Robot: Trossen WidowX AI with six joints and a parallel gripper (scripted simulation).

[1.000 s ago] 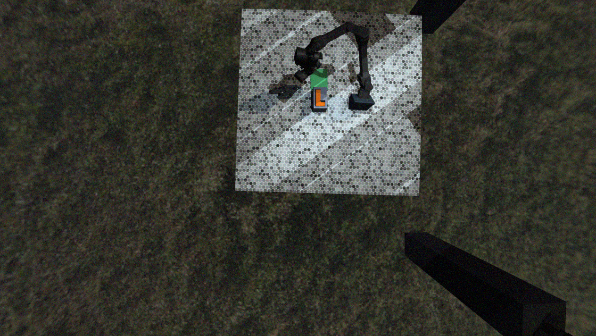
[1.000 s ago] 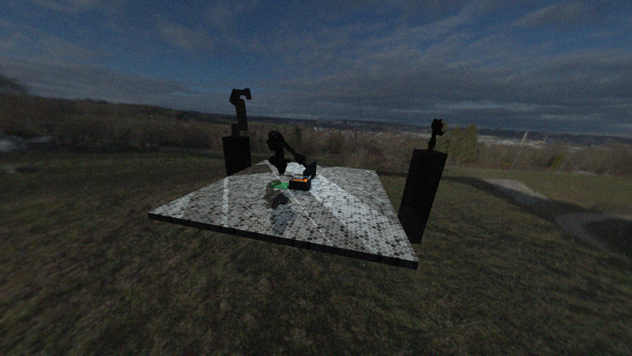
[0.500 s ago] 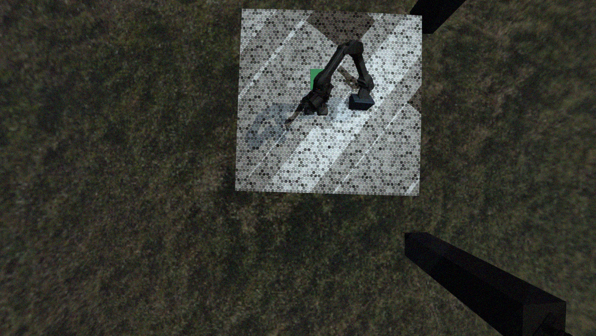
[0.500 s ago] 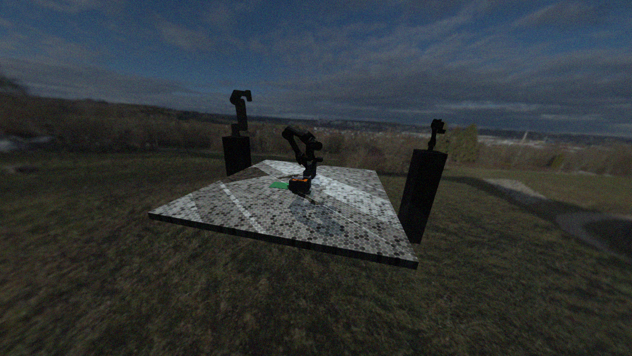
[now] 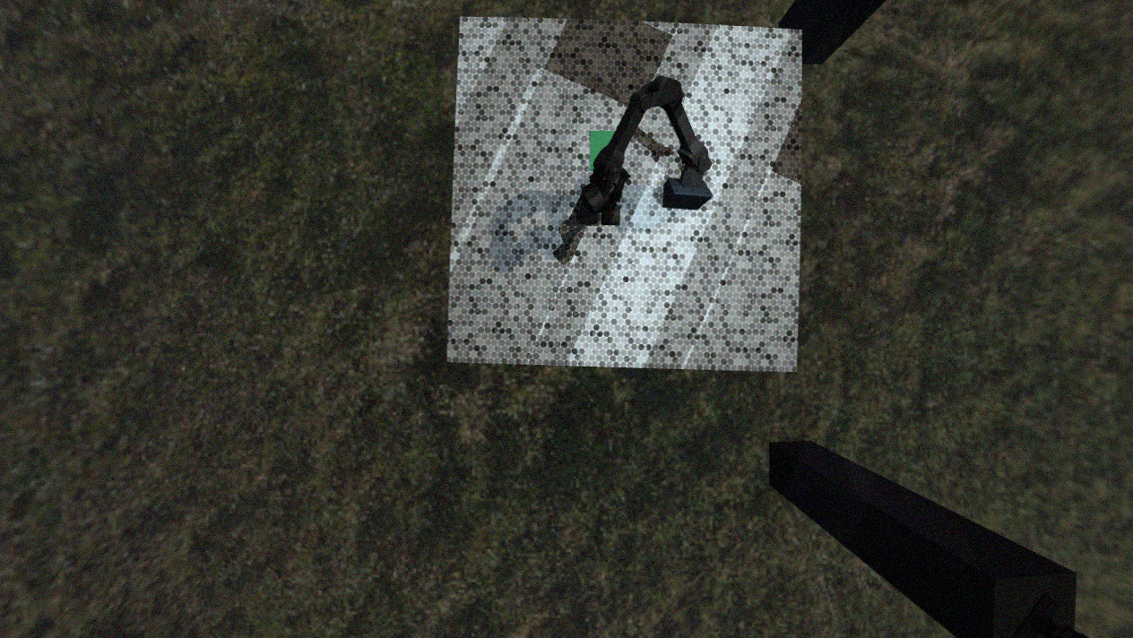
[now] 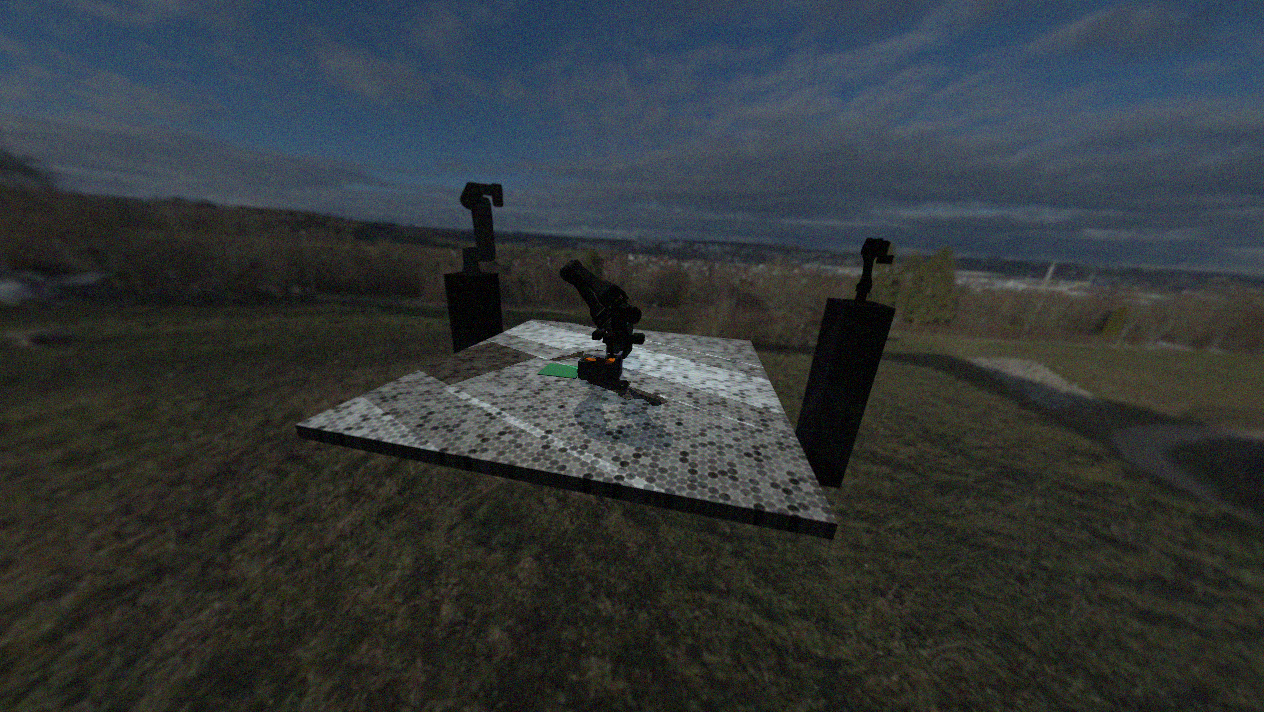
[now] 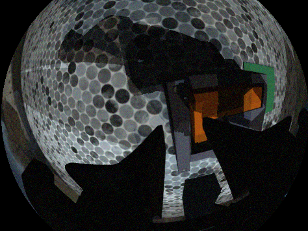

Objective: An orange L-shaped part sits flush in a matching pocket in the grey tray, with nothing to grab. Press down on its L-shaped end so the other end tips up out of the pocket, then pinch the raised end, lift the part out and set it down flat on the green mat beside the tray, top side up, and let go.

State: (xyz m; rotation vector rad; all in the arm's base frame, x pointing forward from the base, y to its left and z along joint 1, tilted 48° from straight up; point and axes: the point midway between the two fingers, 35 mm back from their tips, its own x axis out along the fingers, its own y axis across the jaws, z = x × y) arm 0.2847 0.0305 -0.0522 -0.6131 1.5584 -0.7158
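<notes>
Now: gripper tip 10 mm past the orange L-shaped part, 50 mm to the left of it and 30 mm above it. Round my gripper tip: green mat 10 mm behind, 220 mm to the right, 90 mm below.
</notes>
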